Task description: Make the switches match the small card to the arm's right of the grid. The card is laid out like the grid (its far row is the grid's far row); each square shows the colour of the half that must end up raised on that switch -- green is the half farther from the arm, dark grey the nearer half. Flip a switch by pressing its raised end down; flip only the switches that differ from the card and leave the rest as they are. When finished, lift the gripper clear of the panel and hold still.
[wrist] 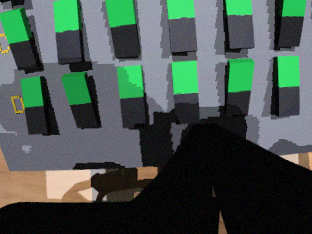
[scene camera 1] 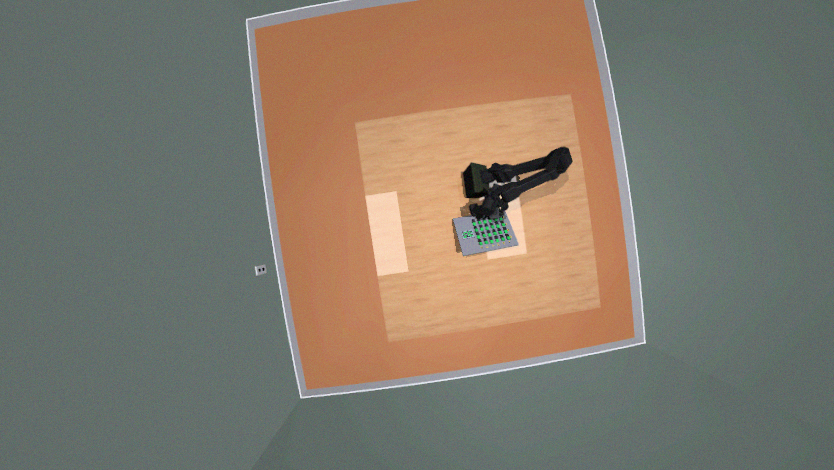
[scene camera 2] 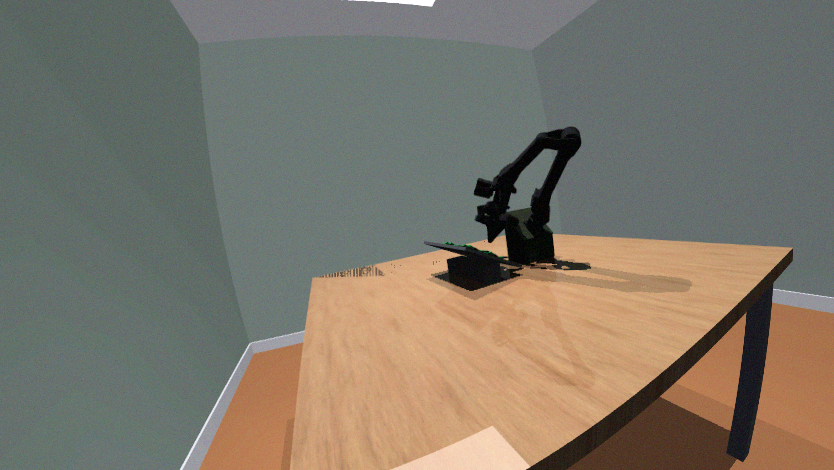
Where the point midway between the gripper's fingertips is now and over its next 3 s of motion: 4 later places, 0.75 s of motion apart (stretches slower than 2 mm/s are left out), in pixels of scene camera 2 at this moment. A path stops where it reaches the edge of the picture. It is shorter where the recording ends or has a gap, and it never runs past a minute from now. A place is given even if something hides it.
The gripper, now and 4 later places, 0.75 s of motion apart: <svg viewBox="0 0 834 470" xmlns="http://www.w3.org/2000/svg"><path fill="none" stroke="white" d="M489 242L488 251L488 253L488 254L490 248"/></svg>
